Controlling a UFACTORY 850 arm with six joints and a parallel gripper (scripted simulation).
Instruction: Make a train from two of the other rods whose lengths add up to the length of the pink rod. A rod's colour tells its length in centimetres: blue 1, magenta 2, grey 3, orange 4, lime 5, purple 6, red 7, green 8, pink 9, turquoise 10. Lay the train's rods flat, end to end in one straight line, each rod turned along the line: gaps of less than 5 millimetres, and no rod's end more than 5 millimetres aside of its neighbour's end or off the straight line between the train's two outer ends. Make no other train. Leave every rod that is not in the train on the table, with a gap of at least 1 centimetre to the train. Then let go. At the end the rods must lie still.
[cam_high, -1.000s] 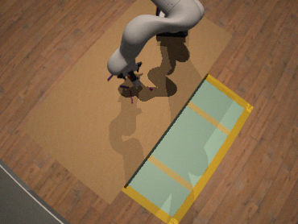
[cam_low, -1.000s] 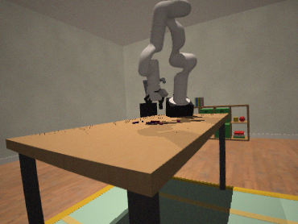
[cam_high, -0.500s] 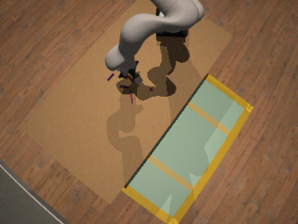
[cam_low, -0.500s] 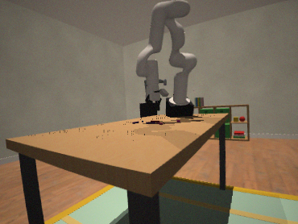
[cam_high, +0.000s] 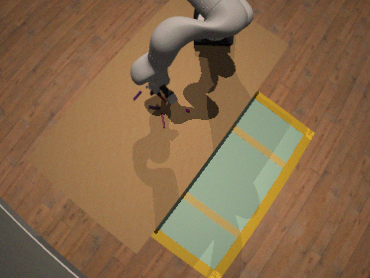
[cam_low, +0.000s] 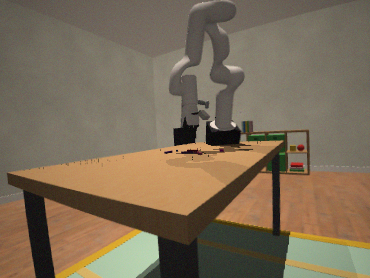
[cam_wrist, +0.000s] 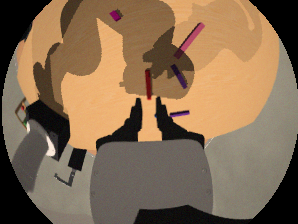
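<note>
The red rod is 80 mm below my hand. Round my hand: magenta rod 50 mm behind, 150 mm to the left, 80 mm below; then tiny blue rod 20 mm ahead, 100 mm to the right, 80 mm below; then pink rod 80 mm ahead, 100 mm to the left, 80 mm below.
</note>
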